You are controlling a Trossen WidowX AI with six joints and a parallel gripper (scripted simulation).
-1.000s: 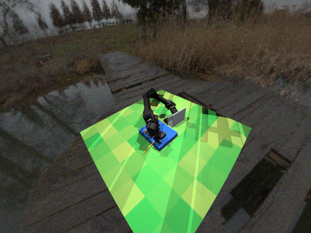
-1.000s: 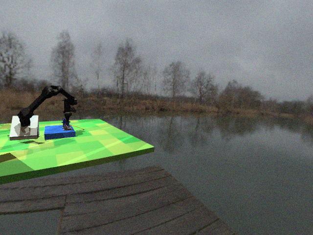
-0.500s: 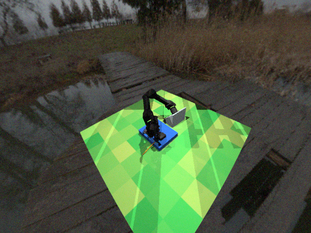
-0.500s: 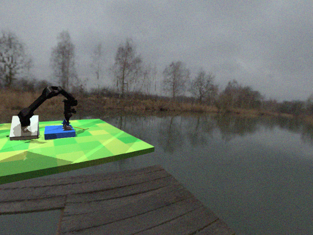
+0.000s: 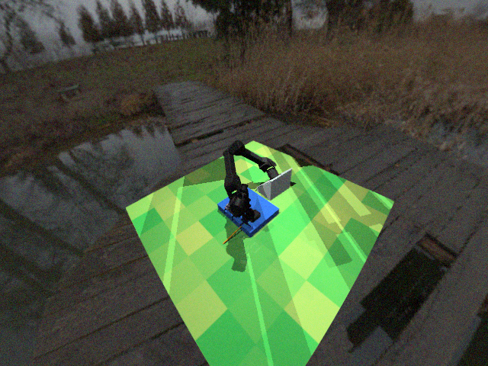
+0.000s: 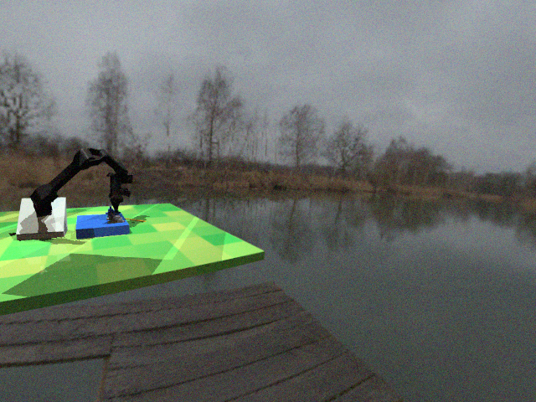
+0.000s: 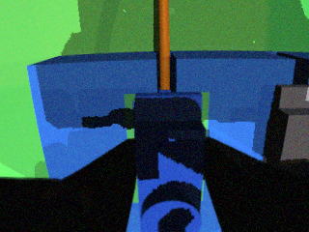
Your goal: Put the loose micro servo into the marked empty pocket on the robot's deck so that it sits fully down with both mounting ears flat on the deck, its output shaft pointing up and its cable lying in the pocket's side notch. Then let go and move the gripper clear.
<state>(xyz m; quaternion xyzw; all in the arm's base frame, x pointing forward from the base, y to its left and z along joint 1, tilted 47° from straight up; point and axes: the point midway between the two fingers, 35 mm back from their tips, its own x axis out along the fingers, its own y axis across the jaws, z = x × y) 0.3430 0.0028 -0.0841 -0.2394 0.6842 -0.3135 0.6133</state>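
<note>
My gripper tip is 130 mm past the blue robot deck, 70 mm to the left of it and 50 mm above it.
</note>
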